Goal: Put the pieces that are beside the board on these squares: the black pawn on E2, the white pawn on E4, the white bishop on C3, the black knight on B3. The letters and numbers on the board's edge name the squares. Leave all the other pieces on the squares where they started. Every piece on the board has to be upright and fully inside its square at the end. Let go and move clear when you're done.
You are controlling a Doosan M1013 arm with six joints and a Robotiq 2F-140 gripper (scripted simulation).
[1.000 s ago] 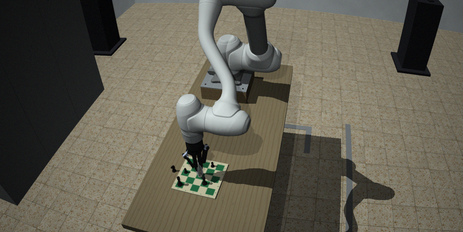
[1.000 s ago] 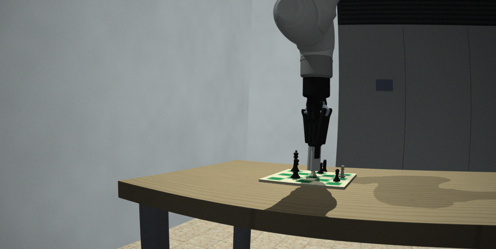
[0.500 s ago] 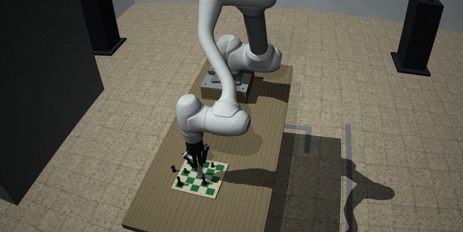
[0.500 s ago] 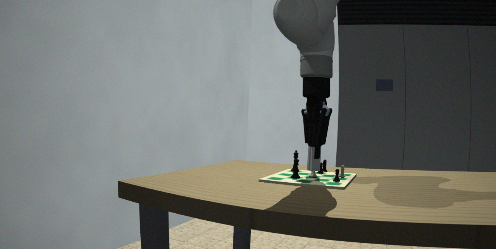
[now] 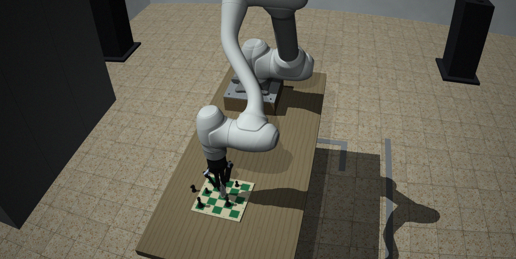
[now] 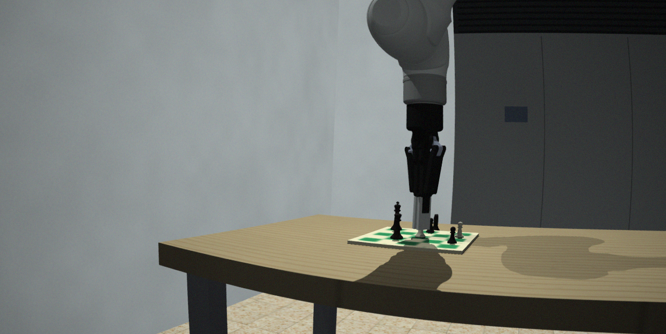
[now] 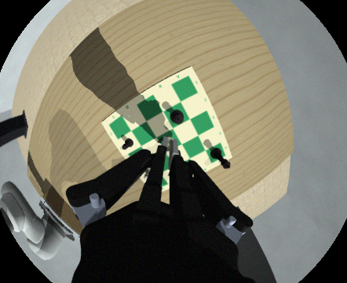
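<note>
The white bishop is 30 mm below my hand. The rest, counted from my hand: white pawn (80 mm behind, 40 mm below, 30 mm to the right); black knight (140 mm to the right, 40 mm below, 10 mm behind); green-and-cream chessboard (50 mm below).
</note>
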